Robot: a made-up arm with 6 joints. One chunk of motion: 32 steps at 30 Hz.
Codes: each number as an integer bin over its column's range. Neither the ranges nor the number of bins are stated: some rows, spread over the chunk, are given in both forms.
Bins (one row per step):
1: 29 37 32 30 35 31
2: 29 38 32 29 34 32
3: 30 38 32 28 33 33
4: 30 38 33 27 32 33
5: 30 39 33 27 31 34
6: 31 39 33 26 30 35
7: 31 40 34 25 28 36
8: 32 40 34 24 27 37
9: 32 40 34 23 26 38
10: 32 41 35 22 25 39
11: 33 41 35 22 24 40
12: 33 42 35 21 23 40
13: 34 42 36 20 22 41
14: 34 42 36 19 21 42
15: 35 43 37 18 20 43
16: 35 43 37 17 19 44
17: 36 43 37 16 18 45
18: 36 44 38 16 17 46
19: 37 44 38 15 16 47
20: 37 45 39 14 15 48
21: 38 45 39 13 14 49
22: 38 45 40 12 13 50
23: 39 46 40 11 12 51
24: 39 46 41 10 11 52
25: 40 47 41 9 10 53
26: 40 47 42 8 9 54
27: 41 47 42 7 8 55
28: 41 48 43 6 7 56
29: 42 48 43 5 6 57
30: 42 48 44 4 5 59
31: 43 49 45 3 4 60
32: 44 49 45 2 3 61
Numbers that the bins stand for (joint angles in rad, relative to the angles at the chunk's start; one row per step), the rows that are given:
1: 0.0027 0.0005 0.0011 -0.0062 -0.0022 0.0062
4: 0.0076 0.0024 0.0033 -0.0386 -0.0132 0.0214
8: 0.0175 0.0062 0.0056 -0.0710 -0.0314 0.0519
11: 0.0224 0.0081 0.0078 -0.0925 -0.0424 0.0748
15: 0.0322 0.0119 0.0122 -0.1357 -0.0570 0.0976
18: 0.0371 0.0138 0.0144 -0.1573 -0.0679 0.1205
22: 0.0470 0.0157 0.0189 -0.2005 -0.0825 0.1510
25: 0.0568 0.0195 0.0211 -0.2329 -0.0935 0.1738
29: 0.0667 0.0214 0.0256 -0.2760 -0.1081 0.2043
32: 0.0765 0.0233 0.0300 -0.3084 -0.1190 0.2348
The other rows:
2: 0.0027 0.0024 0.0011 -0.0170 -0.0059 0.0138
3: 0.0076 0.0024 0.0011 -0.0278 -0.0095 0.0214
5: 0.0076 0.0043 0.0033 -0.0386 -0.0168 0.0290
6: 0.0125 0.0043 0.0033 -0.0494 -0.0205 0.0367
7: 0.0125 0.0062 0.0056 -0.0602 -0.0278 0.0443
9: 0.0175 0.0062 0.0056 -0.0817 -0.0351 0.0595
10: 0.0175 0.0081 0.0078 -0.0925 -0.0387 0.0671
12: 0.0224 0.0100 0.0078 -0.1033 -0.0460 0.0748
13: 0.0273 0.0100 0.0100 -0.1141 -0.0497 0.0824
14: 0.0273 0.0100 0.0100 -0.1249 -0.0533 0.0900
16: 0.0322 0.0119 0.0122 -0.1465 -0.0606 0.1052
17: 0.0371 0.0119 0.0122 -0.1573 -0.0643 0.1129
19: 0.0421 0.0138 0.0144 -0.1681 -0.0716 0.1281
20: 0.0421 0.0157 0.0167 -0.1789 -0.0752 0.1357
21: 0.0470 0.0157 0.0167 -0.1897 -0.0789 0.1433
23: 0.0519 0.0176 0.0189 -0.2113 -0.0862 0.1586
24: 0.0519 0.0176 0.0211 -0.2221 -0.0898 0.1662
26: 0.0568 0.0195 0.0233 -0.2437 -0.0971 0.1814
27: 0.0617 0.0195 0.0233 -0.2544 -0.1008 0.1890
28: 0.0617 0.0214 0.0256 -0.2652 -0.1044 0.1967
30: 0.0667 0.0214 0.0278 -0.2868 -0.1117 0.2195
31: 0.0716 0.0233 0.0300 -0.2976 -0.1154 0.2271

